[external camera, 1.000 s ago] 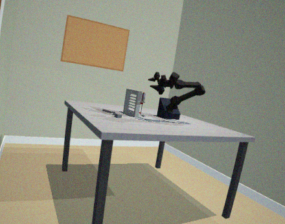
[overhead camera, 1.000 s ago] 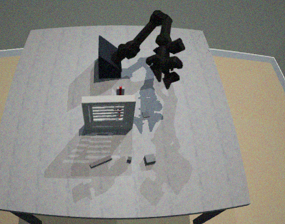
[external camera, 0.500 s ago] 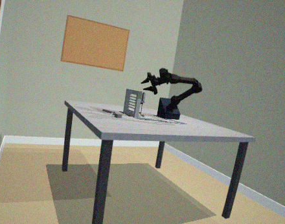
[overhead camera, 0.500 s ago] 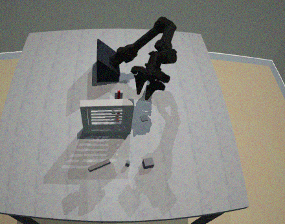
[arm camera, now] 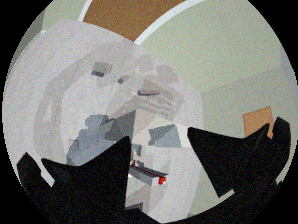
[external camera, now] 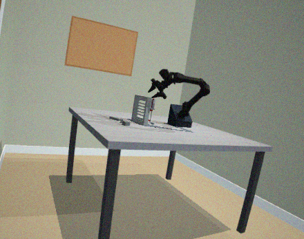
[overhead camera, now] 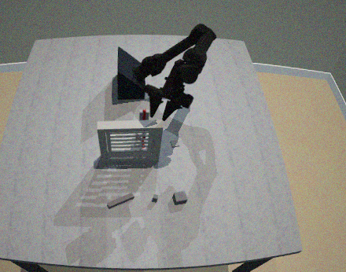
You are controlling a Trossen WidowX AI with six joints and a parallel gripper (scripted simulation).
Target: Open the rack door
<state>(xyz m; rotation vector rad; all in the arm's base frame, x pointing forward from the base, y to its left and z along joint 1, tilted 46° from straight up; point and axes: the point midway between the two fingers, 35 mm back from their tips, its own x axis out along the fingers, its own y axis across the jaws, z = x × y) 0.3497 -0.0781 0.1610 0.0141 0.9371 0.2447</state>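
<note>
Right now my gripper tip is 7 cm past the red upright handle, 4 cm to the left of it and 10 cm above it. The rest, counted from my gripper tip: small pale tile (5 cm behind, 9 cm to the left, 23 cm below); then flat grey bar (20 cm ahead, 15 cm to the right, 23 cm below).
</note>
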